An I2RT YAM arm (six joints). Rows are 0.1 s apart.
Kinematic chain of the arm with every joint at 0, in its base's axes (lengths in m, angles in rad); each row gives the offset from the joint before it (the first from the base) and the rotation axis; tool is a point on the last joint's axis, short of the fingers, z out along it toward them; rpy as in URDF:
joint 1: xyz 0 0 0.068 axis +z
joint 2: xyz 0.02 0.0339 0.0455 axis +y
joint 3: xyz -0.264 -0.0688 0 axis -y
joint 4: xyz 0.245 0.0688 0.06 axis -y
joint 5: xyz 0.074 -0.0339 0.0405 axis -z
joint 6: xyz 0.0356 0 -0.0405 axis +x
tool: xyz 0 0 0 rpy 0 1.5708 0
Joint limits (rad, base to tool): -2.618..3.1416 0..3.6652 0..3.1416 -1.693..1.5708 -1.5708..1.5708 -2.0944..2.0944
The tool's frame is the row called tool.
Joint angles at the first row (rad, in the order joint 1, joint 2, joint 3, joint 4, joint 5, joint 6):
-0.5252 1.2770 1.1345 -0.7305 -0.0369 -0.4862
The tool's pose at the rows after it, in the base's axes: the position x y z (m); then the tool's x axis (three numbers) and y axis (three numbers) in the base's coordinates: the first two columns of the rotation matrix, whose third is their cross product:
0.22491 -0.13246 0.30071 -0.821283 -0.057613 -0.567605 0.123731 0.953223 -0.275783
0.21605 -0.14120 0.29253 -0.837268 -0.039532 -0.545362 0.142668 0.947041 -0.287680
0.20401 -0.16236 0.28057 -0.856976 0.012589 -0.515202 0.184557 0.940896 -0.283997
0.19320 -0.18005 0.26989 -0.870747 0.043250 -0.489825 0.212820 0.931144 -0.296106
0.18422 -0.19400 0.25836 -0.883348 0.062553 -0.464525 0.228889 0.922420 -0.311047
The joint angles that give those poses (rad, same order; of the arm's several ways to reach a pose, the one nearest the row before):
-0.5363 1.2649 1.1061 -0.7296 -0.0295 -0.4886
-0.5822 1.2578 1.0738 -0.7228 -0.0241 -0.5162
-0.6774 1.2793 1.0505 -0.7141 -0.0378 -0.5559
-0.7556 1.2999 1.0278 -0.6904 -0.0405 -0.6018
-0.8162 1.3217 1.0019 -0.6587 -0.0369 -0.6449

